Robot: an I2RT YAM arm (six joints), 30 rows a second.
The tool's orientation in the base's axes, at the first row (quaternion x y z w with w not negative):
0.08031, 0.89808, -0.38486, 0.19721
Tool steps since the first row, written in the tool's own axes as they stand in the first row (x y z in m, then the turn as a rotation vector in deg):
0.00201, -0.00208, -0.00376, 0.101, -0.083, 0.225
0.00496, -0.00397, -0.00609, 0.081, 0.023, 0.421
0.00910, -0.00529, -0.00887, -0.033, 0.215, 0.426
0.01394, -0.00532, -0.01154, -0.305, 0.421, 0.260
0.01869, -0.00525, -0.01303, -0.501, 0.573, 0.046
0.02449, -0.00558, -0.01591, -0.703, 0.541, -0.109
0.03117, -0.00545, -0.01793, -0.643, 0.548, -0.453
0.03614, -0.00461, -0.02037, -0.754, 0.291, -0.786
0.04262, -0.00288, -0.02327, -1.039, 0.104, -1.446
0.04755, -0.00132, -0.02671, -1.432, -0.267, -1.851
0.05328, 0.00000, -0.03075, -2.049, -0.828, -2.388
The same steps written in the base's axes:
-0.00354, 0.00127, 0.00289, -0.051, -0.221, -0.128
-0.00747, 0.00162, 0.00437, 0.056, -0.289, -0.312
-0.01243, 0.00269, 0.00526, 0.218, -0.159, -0.395
-0.01763, 0.00456, 0.00493, 0.478, 0.105, -0.314
-0.02236, 0.00565, 0.00384, 0.639, 0.366, -0.198
-0.02857, 0.00746, 0.00345, 0.768, 0.458, 0.004
-0.03520, 0.00896, 0.00185, 0.614, 0.711, 0.190
-0.04018, 0.01127, 0.00076, 0.542, 0.775, 0.614
-0.04641, 0.01451, -0.00127, 0.553, 1.125, 1.269
-0.05144, 0.01804, -0.00219, 0.682, 1.165, 1.931
-0.05744, 0.02183, -0.00292, 0.920, 1.170, 2.893

